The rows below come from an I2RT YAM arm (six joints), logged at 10 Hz.
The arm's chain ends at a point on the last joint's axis. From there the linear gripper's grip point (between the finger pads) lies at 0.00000 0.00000 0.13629 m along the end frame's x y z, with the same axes.
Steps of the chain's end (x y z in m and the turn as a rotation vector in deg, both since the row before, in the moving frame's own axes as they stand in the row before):
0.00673, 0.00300, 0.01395, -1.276, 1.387, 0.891
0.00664, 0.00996, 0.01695, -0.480, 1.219, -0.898
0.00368, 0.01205, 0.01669, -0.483, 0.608, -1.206
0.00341, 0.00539, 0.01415, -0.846, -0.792, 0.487
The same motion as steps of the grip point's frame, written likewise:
0.01000, 0.00606, 0.01388, -1.276, 1.387, 0.891
0.00955, 0.01108, 0.01691, -0.480, 1.219, -0.898
0.00514, 0.01318, 0.01668, -0.483, 0.608, -1.206
0.00152, 0.00739, 0.01412, -0.846, -0.792, 0.487

